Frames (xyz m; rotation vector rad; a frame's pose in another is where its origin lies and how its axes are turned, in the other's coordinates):
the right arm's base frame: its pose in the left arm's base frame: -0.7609 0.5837 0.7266 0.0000 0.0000 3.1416
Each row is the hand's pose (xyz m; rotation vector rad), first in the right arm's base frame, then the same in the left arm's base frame.
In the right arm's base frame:
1: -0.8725 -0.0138 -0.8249 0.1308 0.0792 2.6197
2: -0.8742 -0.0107 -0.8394 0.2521 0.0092 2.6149
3: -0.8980 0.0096 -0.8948 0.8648 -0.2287 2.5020
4: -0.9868 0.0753 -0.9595 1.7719 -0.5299 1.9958
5: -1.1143 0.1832 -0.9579 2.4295 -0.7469 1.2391
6: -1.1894 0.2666 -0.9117 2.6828 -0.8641 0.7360
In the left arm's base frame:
1: 0.1116 0.5975 -0.0983 0.0590 -0.0975 -0.5177
2: 0.1133 0.5944 -0.1128 0.0069 -0.1880 -0.5153
3: 0.1371 0.5741 -0.1682 -0.1721 -0.6507 -0.4940
4: 0.2259 0.5084 -0.2329 -0.4214 -1.4092 -0.4619
5: 0.3534 0.4005 -0.2313 -0.6501 -2.1147 -0.3895
6: 0.4285 0.3171 -0.1851 -0.8019 -2.4898 -0.3103

